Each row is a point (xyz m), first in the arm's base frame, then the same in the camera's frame.
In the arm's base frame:
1: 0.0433 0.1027 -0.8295
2: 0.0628 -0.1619 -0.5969
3: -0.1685 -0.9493 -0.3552
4: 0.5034 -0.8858 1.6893
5: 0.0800 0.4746 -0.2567
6: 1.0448 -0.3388 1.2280
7: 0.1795 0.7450 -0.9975
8: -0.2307 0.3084 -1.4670
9: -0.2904 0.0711 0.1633
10: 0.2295 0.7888 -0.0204
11: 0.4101 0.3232 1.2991
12: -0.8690 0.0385 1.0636
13: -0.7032 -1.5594 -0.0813
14: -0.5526 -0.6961 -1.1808
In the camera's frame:
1: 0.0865 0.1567 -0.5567
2: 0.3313 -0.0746 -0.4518
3: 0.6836 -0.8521 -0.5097
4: 1.8753 -0.8173 1.2830
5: 0.1088 0.3270 0.1053
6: 1.8123 0.0333 1.0046
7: -0.2299 0.7506 -0.4757
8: -0.4595 0.2688 -1.0183
9: 0.2052 -0.2992 0.3793
10: 0.1289 0.6016 0.4233
11: 0.9915 0.0903 1.4158
12: 0.1081 -0.8942 1.2641
13: 0.7206 -1.7036 -0.4275
14: -0.0381 -0.7356 -1.1088

